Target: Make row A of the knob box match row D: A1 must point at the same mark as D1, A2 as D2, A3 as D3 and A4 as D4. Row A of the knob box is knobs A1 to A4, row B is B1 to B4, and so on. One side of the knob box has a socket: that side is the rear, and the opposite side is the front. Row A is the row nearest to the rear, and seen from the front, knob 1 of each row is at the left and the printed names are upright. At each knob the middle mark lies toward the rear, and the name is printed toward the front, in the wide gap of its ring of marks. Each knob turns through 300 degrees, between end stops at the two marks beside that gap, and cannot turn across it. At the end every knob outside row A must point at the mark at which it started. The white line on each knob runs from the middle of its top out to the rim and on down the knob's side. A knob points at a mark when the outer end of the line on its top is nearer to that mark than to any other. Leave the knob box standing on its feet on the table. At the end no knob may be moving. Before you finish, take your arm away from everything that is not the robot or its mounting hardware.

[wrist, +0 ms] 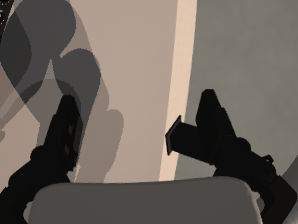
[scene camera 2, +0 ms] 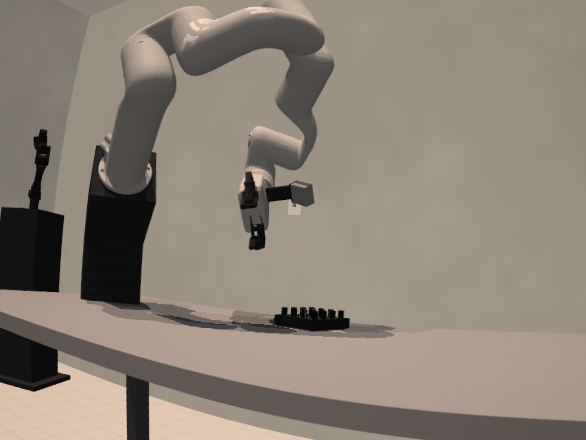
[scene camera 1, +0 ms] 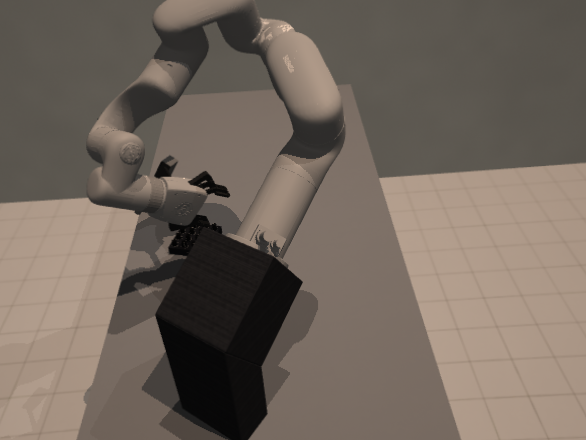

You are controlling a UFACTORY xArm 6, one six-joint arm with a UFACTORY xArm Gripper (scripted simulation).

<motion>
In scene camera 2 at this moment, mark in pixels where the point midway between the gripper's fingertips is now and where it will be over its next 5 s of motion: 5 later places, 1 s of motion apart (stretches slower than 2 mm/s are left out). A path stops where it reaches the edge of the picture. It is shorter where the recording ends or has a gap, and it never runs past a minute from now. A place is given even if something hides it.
The gripper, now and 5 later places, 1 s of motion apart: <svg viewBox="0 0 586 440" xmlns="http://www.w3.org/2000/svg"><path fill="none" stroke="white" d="M252 227L297 272L316 290L304 288L296 282L295 290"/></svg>
</motion>
